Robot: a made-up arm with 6 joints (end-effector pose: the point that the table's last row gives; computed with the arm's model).
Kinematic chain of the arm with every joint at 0, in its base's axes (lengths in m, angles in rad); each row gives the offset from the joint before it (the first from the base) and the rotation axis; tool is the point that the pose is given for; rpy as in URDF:
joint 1: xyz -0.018 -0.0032 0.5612 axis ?
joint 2: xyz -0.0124 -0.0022 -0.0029 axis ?
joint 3: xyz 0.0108 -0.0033 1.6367 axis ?
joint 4: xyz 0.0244 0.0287 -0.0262 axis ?
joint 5: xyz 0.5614 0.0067 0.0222 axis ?
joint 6: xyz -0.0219 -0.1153 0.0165 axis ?
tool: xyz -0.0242 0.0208 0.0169 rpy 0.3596 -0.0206 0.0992
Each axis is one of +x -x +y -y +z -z.
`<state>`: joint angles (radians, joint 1 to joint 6).
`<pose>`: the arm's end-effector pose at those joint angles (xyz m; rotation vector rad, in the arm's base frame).
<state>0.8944 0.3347 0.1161 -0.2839 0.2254 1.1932</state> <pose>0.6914 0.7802 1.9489 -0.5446 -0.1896 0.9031</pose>
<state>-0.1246 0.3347 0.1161 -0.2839 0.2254 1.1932</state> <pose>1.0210 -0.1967 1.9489 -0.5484 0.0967 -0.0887</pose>
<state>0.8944 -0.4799 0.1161 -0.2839 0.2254 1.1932</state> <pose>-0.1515 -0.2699 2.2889 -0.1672 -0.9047 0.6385</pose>
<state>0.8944 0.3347 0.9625 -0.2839 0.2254 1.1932</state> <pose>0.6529 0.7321 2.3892 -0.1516 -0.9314 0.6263</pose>
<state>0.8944 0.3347 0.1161 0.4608 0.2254 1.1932</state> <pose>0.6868 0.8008 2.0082 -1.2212 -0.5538 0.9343</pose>
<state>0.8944 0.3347 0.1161 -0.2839 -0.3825 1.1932</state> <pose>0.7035 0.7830 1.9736 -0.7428 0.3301 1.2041</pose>
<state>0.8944 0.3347 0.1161 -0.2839 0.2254 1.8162</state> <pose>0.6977 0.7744 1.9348 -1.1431 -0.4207 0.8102</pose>
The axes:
joint 1: +z
joint 2: +y
joint 3: -y
joint 4: -x
joint 5: -y
joint 6: -x

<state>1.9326 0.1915 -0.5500 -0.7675 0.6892 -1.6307</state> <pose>-0.1644 0.6166 1.7338 1.9415 1.6842 0.4088</pose>
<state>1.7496 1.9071 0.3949 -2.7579 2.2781 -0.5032</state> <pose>-0.4187 1.4863 -0.5769 0.4101 -0.9679 -0.5436</pose>
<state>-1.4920 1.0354 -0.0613 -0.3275 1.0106 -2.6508</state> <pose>0.0057 -1.5879 0.8568 -1.8171 2.4641 0.0741</pose>
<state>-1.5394 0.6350 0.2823 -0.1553 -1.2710 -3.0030</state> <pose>-0.0876 -1.5194 1.6895 -1.0038 1.2355 1.0379</pose>
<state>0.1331 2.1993 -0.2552 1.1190 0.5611 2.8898</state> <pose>0.9117 0.0838 -0.8254 -1.4966 -0.9441 2.5367</pose>
